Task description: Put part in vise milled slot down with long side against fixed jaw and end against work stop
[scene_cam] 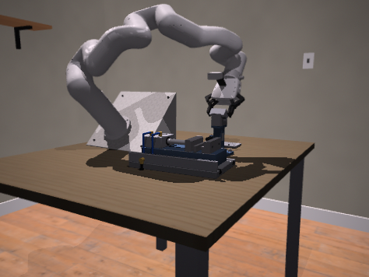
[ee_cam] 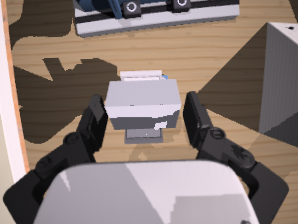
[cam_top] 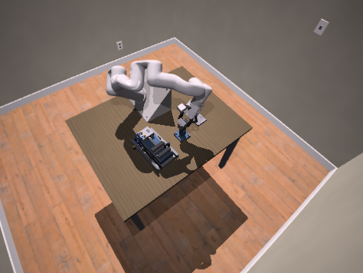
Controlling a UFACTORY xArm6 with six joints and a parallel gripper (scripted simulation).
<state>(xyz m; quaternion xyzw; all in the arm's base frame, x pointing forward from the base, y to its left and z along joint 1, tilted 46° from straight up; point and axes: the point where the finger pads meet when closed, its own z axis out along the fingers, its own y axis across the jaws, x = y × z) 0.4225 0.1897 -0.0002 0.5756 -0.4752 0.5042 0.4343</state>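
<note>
My gripper is now 1 cm to the left of the part and 1 cm above it. Also, from my hand: moving jaw 5 cm ahead, 22 cm to the right, 8 cm below; cylinder rod 24 cm to the right, 8 cm below; work stop 7 cm ahead, 17 cm to the right, 7 cm below.
</note>
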